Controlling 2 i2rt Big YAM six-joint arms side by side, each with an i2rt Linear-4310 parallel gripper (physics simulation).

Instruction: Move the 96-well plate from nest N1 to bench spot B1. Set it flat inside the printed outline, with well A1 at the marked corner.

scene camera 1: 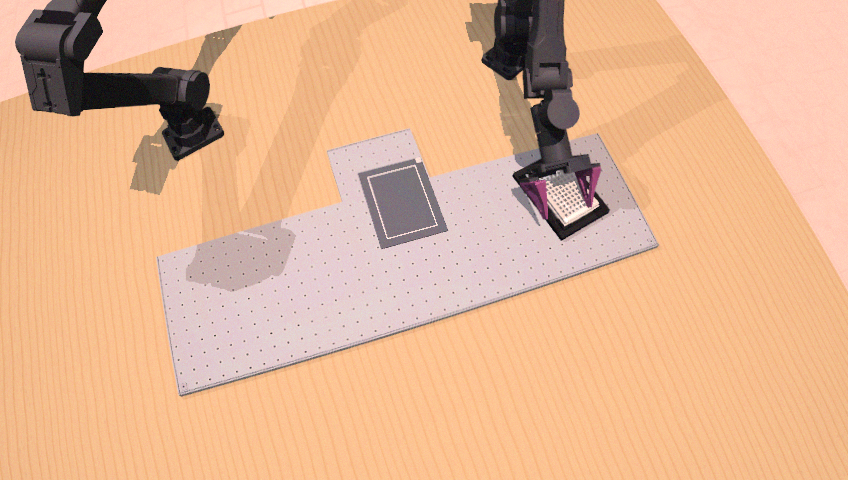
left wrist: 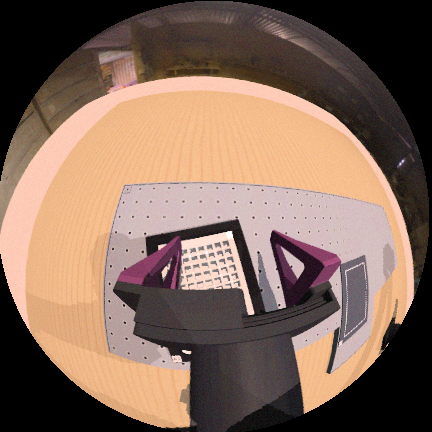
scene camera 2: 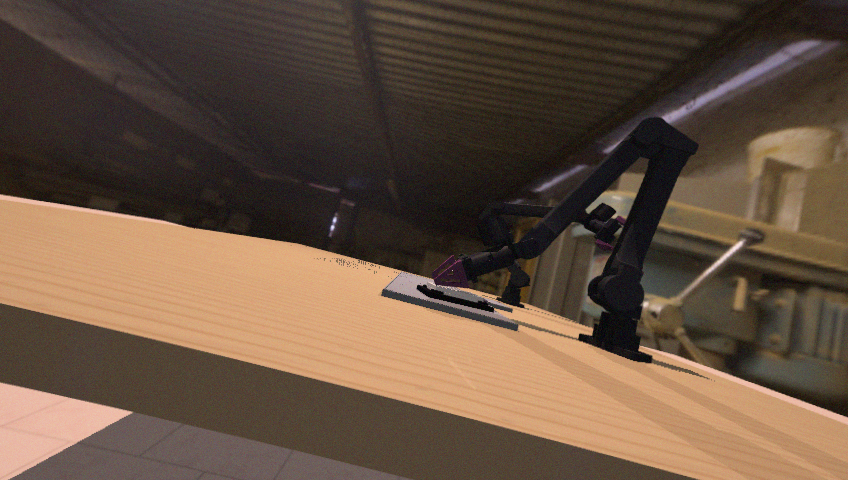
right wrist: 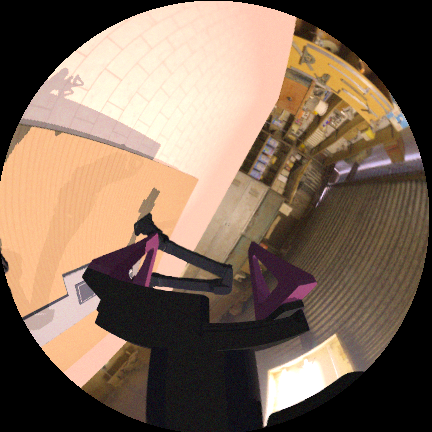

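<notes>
The white 96-well plate sits in the black nest N1. My left gripper is open and low over it. In the left wrist view one finger overlaps the plate's left part and the other stands right of the nest; the body hides the plate's near part. Bench spot B1 is a dark pad with a printed white outline and a white corner mark. My right gripper is open, raised away from the board, with nothing between its fingers.
The perforated grey board carries the nest and the B1 pad on the wooden table. The right arm stands at the upper left in scene camera 1, and its forearm is raised over the table's back part.
</notes>
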